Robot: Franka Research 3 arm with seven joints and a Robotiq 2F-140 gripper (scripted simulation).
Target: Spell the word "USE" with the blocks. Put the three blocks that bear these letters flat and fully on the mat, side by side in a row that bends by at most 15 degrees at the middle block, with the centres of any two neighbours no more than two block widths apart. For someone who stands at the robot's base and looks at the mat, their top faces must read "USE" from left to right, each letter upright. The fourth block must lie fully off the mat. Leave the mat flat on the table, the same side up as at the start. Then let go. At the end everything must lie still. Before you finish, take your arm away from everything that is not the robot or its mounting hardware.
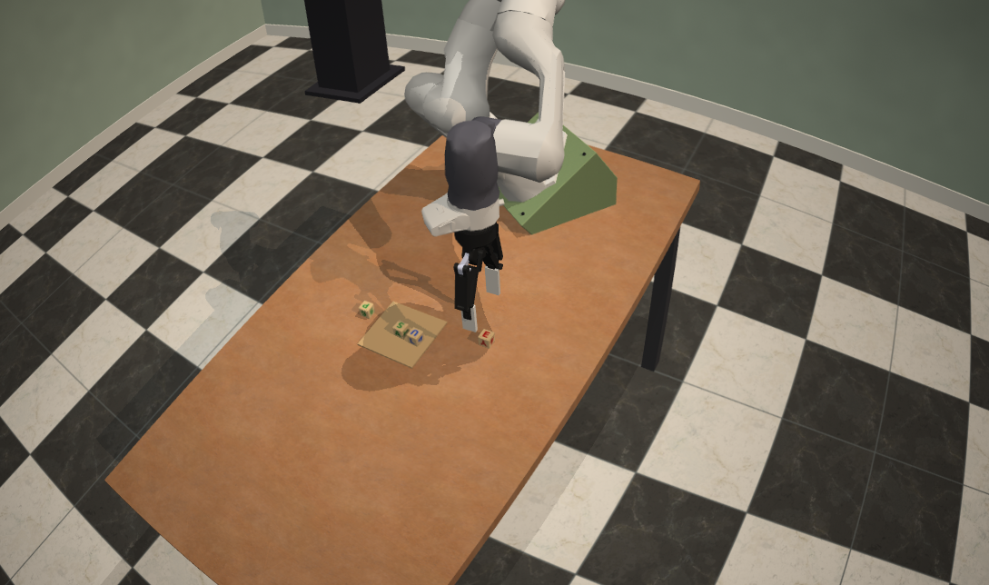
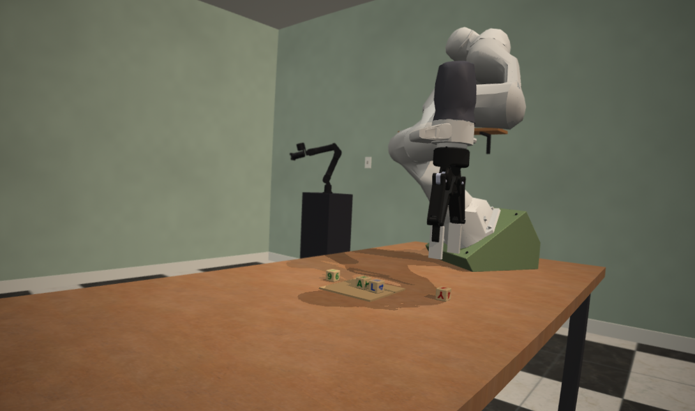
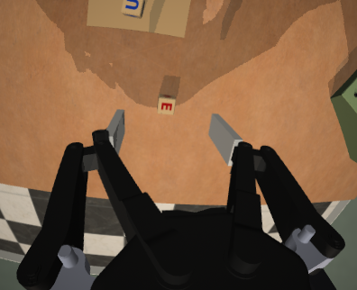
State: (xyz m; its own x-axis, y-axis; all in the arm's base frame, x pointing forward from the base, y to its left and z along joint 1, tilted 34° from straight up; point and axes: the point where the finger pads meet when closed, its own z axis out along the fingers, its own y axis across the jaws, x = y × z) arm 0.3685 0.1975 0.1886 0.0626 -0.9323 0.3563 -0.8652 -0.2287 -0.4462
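My gripper is now 11 cm above the E block. Also, from my hand: U block: 6 cm ahead, 13 cm to the right, 10 cm below; then mat: 6 cm ahead, 17 cm to the right, 12 cm below; then S block: 6 cm ahead, 17 cm to the right, 10 cm below.
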